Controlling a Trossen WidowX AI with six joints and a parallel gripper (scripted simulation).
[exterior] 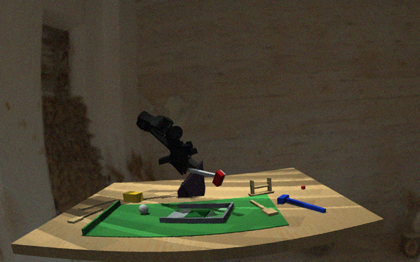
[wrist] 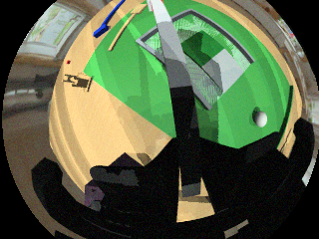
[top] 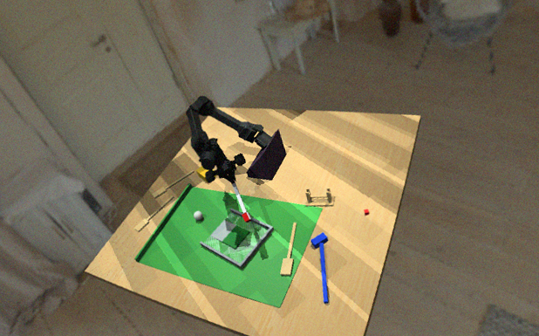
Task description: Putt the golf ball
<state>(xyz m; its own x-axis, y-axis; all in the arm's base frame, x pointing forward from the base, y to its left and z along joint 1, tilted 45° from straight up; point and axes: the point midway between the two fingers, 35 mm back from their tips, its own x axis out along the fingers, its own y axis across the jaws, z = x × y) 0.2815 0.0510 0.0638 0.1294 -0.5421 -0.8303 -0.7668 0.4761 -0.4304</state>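
The yellow block lies 31 cm to the right of my gripper tip, 12 cm below it and 10 cm behind it. The rest, counted from my gripper tip: wooden rack: 34 cm to the left, 12 cm behind, 11 cm below; then red putter: 9 cm to the left, 7 cm ahead, 1 cm above; then white golf ball: 16 cm to the right, 15 cm ahead, 12 cm below.
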